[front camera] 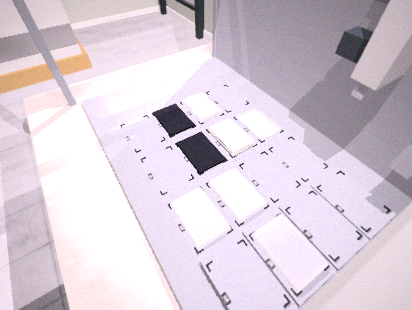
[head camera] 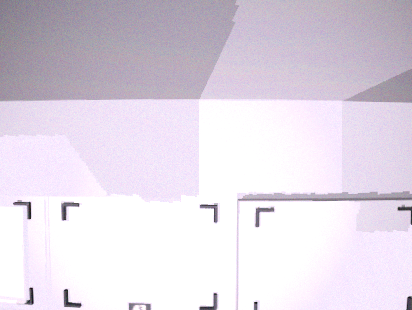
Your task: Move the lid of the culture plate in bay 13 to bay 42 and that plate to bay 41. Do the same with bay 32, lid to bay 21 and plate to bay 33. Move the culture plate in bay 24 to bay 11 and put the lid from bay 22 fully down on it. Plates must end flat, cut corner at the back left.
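Places are measured from the robot's base along level axes (x left, y down, z back), in centimetres.
Where they show: robot's base at its link origin: [front camera: 121, 125].
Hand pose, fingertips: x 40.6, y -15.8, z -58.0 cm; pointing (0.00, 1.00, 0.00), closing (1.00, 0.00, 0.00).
Things, the pixels of their centre, and the offset from my fingertips. "spot": a spot on its surface instead.
- white plate at the middle of its body: [front camera: 199, 215] dx -36.3, dy +15.0, dz +18.8 cm
- lid at the middle of its body: [front camera: 258, 123] dx -4.2, dy +15.4, dz +35.2 cm
- pale plate at the middle of its body: [front camera: 288, 249] dx -25.6, dy +13.6, dz +2.4 cm
- flat black piece at the middle of its body: [front camera: 200, 151] dx -25.6, dy +15.4, dz +35.2 cm
- bay 23 at a spot on its surface: [front camera: 237, 195] spot: dx -26.2, dy +14.3, dz +17.9 cm
- bay 31 at a spot on its surface: [front camera: 202, 106] spot: dx -15.1, dy +14.3, dz +50.8 cm
A white plate [front camera: 200, 217] lies in bay 13; glare hides whether it bears a lid. A thin white piece, apparently a lid, [front camera: 259, 124] [head camera: 11, 252] lies flat in bay 42. A white plate with a stepped edge, apparently lidded, [front camera: 231, 135] sits in bay 32. A pale plate [front camera: 290, 252] sits in bay 24. A flat black piece [front camera: 201, 151] lies in bay 22 and another black piece [front camera: 173, 119] in bay 21. Bays 11, 33 and 41 are free. The gripper's jaws do not show in either view. Cut corners are too blurred to tell.
Other white pieces stand in bay 23 [front camera: 237, 195] and bay 31 [front camera: 202, 106]. Bay 43 shows its corner marks and label in the head view. A pale column [front camera: 385, 45] and a dark block [front camera: 354, 45] hang at the upper right of the front view.
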